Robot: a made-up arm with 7 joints. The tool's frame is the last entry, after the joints.
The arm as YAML. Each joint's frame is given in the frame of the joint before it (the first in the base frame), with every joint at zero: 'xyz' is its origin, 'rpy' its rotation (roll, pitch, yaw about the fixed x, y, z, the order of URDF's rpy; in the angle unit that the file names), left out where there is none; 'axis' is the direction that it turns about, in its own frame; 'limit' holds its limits. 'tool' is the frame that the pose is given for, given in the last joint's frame.
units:
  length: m
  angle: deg
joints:
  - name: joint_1
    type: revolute
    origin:
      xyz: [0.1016, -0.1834, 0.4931]
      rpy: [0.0, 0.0, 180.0]
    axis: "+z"
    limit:
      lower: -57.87
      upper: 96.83
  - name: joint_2
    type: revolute
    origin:
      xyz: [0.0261, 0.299, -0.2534]
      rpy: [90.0, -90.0, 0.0]
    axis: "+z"
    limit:
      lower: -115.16
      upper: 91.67
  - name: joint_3
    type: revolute
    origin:
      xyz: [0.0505, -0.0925, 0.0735]
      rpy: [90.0, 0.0, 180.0]
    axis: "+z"
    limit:
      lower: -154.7
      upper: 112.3
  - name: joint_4
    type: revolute
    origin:
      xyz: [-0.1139, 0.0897, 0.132]
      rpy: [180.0, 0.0, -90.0]
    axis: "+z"
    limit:
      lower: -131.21
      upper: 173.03
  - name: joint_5
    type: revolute
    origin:
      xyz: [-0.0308, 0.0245, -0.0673]
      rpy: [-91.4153, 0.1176, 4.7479]
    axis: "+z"
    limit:
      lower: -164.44
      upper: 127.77
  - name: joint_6
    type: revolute
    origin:
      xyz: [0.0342, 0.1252, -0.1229]
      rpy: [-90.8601, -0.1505, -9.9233]
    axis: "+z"
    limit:
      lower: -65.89
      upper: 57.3
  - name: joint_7
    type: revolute
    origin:
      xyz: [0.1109, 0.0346, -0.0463]
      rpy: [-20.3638, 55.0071, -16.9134]
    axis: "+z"
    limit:
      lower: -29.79
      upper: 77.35
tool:
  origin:
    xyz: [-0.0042, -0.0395, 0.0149]
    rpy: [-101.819, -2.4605, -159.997]
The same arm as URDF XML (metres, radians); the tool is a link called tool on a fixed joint. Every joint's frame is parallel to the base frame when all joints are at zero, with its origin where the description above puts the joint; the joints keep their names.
<robot name="arm">
  <joint name="joint_1" type="revolute">
    <parent link="base_link"/>
    <child link="link1"/>
    <origin xyz="0.1016 -0.1834 0.4931" rpy="0 0 0"/>
    <axis xyz="0 0 1"/>
    <limit lower="-1.01" upper="1.69"/>
  </joint>
  <joint name="joint_2" type="revolute">
    <parent link="link1"/>
    <child link="link2"/>
    <origin xyz="-0.0261 -0.299 -0.2534" rpy="0 0 0"/>
    <axis xyz="0 1 0"/>
    <limit lower="-2.0099" upper="1.5999"/>
  </joint>
  <joint name="joint_3" type="revolute">
    <parent link="link2"/>
    <child link="link3"/>
    <origin xyz="-0.0925 0.0735 0.0505" rpy="0 0 0"/>
    <axis xyz="1 0 0"/>
    <limit lower="-2.7" upper="1.96"/>
  </joint>
  <joint name="joint_4" type="revolute">
    <parent link="link3"/>
    <child link="link4"/>
    <origin xyz="0.132 0.0897 0.1139" rpy="0 0 0"/>
    <axis xyz="-1 0 0"/>
    <limit lower="-2.29" upper="3.0199"/>
  </joint>
  <joint name="joint_5" type="revolute">
    <parent link="link4"/>
    <child link="link5"/>
    <origin xyz="0.0673 0.0308 0.0245" rpy="0 0 0"/>
    <axis xyz="0.024699 0.082797 0.99626"/>
    <limit lower="-2.87" upper="2.23"/>
  </joint>
  <joint name="joint_6" type="revolute">
    <parent link="link5"/>
    <child link="link6"/>
    <origin xyz="0.1222 -0.0443 -0.1227" rpy="0 0 0"/>
    <axis xyz="0.984602 -0.173 -0.0251"/>
    <limit lower="-1.15" upper="1.0001"/>
  </joint>
  <joint name="joint_7" type="revolute">
    <parent link="link6"/>
    <child link="link7"/>
    <origin xyz="-0.0658 -0.1037 -0.0235" rpy="0 0 0"/>
    <axis xyz="0.382698 -0.922594 -0.0486"/>
    <limit lower="-0.5199" upper="1.35"/>
  </joint>
  <joint name="tool_joint" type="fixed">
    <parent link="link7"/>
    <child link="tool"/>
    <origin xyz="0.0188 -0.0103 0.0366" rpy="-0.1526 -0.1091 0.3446"/>
  </joint>
  <link name="base_link"/>
  <link name="link1"/>
  <link name="link2"/>
  <link name="link3"/>
  <link name="link4"/>
  <link name="link5"/>
  <link name="link6"/>
  <link name="link7"/>
  <link name="tool"/>
</robot>

